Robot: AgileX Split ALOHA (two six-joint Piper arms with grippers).
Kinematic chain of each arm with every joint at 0, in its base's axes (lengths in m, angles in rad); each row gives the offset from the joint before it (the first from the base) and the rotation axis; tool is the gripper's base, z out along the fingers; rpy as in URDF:
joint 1: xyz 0 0 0.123 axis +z
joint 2: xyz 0 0 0 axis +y
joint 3: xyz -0.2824 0 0.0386 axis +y
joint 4: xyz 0.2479 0 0.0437 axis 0.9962 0 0.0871
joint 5: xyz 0 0 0 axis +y
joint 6: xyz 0.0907 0 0.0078 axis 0.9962 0 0.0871
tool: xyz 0 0 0 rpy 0 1.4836 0
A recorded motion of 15 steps. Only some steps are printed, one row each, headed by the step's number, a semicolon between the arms.
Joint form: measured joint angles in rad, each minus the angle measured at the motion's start. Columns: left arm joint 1, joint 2, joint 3, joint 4, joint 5, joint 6; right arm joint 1, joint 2, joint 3, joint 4, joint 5, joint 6.
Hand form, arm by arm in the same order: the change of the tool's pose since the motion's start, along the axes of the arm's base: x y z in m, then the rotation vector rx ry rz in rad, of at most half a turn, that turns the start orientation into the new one. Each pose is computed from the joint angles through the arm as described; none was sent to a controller.
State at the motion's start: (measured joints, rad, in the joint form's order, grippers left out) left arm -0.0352 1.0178 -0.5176 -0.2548 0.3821 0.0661; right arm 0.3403 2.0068 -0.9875 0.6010 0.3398 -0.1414
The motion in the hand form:
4: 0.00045 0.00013 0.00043 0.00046 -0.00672 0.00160; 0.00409 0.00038 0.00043 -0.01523 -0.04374 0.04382
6: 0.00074 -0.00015 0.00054 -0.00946 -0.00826 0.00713; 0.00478 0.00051 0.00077 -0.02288 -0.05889 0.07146
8: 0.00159 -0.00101 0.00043 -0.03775 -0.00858 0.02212; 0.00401 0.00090 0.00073 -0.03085 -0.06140 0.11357
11: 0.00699 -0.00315 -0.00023 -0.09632 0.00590 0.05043; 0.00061 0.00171 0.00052 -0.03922 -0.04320 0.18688
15: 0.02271 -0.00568 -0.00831 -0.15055 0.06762 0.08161; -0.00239 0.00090 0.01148 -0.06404 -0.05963 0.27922
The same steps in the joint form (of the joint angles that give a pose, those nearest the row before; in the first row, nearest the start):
4: 0.0000 0.0000 0.0000 0.0000 -0.0069 0.0000; 0.0000 0.0048 -0.0077 0.0105 -0.0256 -0.0665
6: 0.0000 0.0008 0.0000 -0.0104 -0.0098 -0.0009; 0.0000 0.0048 -0.0086 0.0166 -0.0306 -0.1039
8: 0.0000 0.0044 0.0000 -0.0405 -0.0152 -0.0029; 0.0000 0.0048 -0.0095 0.0185 -0.0191 -0.1471
11: 0.0000 0.0318 -0.0125 -0.1060 -0.0179 -0.0029; 0.0000 0.0037 -0.0106 0.0105 0.0233 -0.2033
15: 0.0000 0.1239 -0.0457 -0.1704 -0.0170 -0.0029; 0.0000 -0.0313 -0.0106 -0.0483 0.0647 -0.2378

